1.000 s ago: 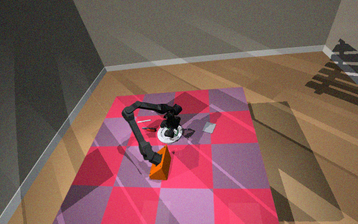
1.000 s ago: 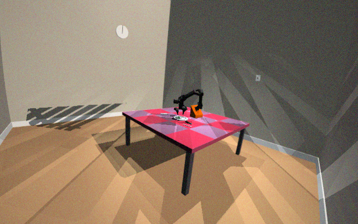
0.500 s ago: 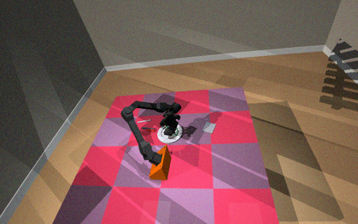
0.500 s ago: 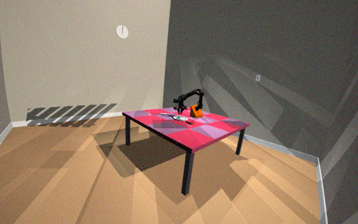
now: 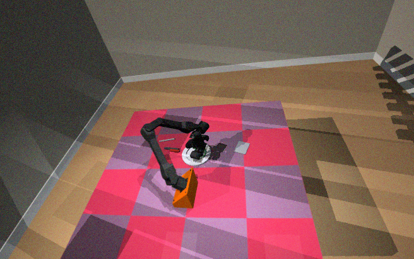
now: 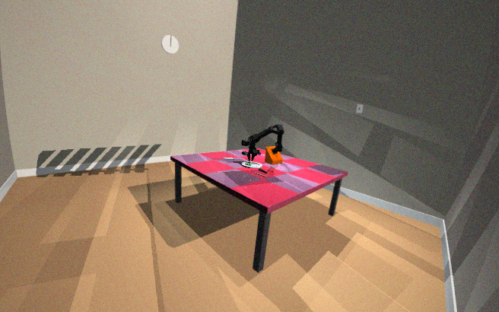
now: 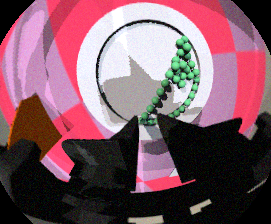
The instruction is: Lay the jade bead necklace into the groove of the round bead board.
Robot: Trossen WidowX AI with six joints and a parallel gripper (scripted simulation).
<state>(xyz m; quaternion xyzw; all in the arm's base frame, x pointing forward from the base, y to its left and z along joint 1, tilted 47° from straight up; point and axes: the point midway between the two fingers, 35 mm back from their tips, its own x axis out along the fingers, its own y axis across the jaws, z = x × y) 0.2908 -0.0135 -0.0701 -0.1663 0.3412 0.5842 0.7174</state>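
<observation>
My gripper tip is now 4 cm to the right of the round white bead board, 3 cm short of it and 1 cm above it. The rest, counted from my gripper tip: red-handled tool: 22 cm to the left, 8 cm ahead, 2 cm below; flat grey pad: 27 cm to the right, 6 cm ahead, 2 cm below; thin white rod: 29 cm to the left, 18 cm ahead, 2 cm below.
</observation>
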